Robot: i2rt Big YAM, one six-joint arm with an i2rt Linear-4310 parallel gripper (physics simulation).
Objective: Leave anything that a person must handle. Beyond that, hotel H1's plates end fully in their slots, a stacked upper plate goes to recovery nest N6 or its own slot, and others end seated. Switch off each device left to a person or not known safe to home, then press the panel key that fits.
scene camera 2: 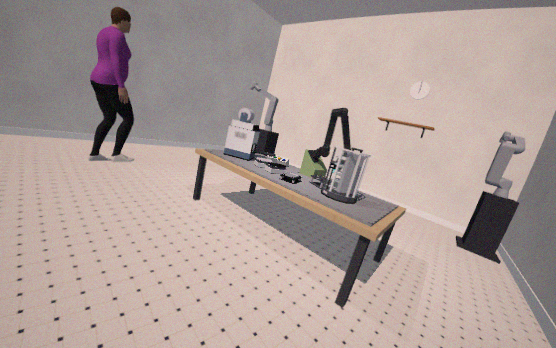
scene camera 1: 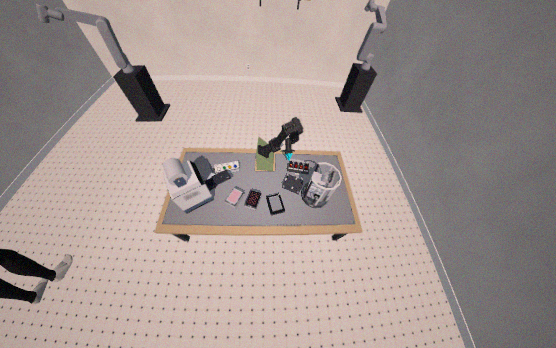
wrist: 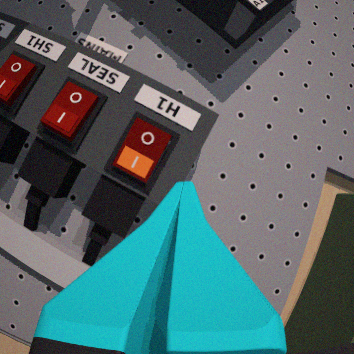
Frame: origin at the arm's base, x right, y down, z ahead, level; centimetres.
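Seen in the pictures: gripper, fingertip midpoint: [scene camera 2: 332, 173] [scene camera 1: 288, 160] [wrist: 185, 192]; arm's base, origin of the base link: [scene camera 2: 312, 156] [scene camera 1: 262, 152].
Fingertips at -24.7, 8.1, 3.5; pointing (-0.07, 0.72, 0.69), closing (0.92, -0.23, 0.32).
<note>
Pixels of each thing's top centre, then the offset from my fingertips to it, as dx, dy, dz. "pt": a spot on its surface instead.
- mains switch strip, surface spot: [wrist: 205, 117] pt +0.5, +5.4, +4.9
- H1 switch, middle of its top: [wrist: 141, 147] -2.5, +4.1, +1.8
- SEAL switch, middle of its top: [wrist: 66, 106] -7.4, +4.1, +2.7
- SH1 switch, middle of its top: [wrist: 6, 74] -12.3, +4.1, +3.7
- key panel, middle of its top: [scene camera 1: 226, 164] [scene camera 2: 278, 155] +58.1, +1.0, +4.0
- blue machine, middle of its top: [scene camera 1: 173, 165] [scene camera 2: 249, 109] +82.6, -36.2, +32.7
- pink-topped tray, surface spot: [scene camera 1: 234, 196] pt +48.1, +4.0, +35.1
- dark red-patterned tray, middle of its top: [scene camera 1: 253, 197] +32.0, +1.7, +37.5
- black frame, middle of its top: [scene camera 1: 275, 202] +13.7, +5.2, +40.5
My gripper [scene camera 1: 289, 157] [wrist: 185, 192] is shut and empty, its cyan tips beside the mains switch strip [scene camera 1: 298, 167] [wrist: 205, 117]. In the wrist view the H1 switch [wrist: 142, 149] has its I half lit orange. The SEAL switch [wrist: 70, 109] and SH1 switch [wrist: 17, 77] are unlit red; SH2's switch does not show there. A black nest block [scene camera 1: 292, 183] [wrist: 215, 37] lies beyond the strip. The round clear-walled hotel [scene camera 1: 321, 185] [scene camera 2: 346, 175] stands at the right; its plates are too small to judge. The key panel [scene camera 1: 227, 167] has several coloured keys.
A white and blue machine [scene camera 1: 191, 192] [scene camera 2: 241, 140] stands at the table's left end. A pink-topped tray [scene camera 1: 234, 196], a dark red-patterned tray [scene camera 1: 253, 198] and a black frame [scene camera 1: 271, 206] lie along the front. A green board [scene camera 1: 265, 162] stands near the arm base. A person [scene camera 2: 111, 60] stands off the table.
</note>
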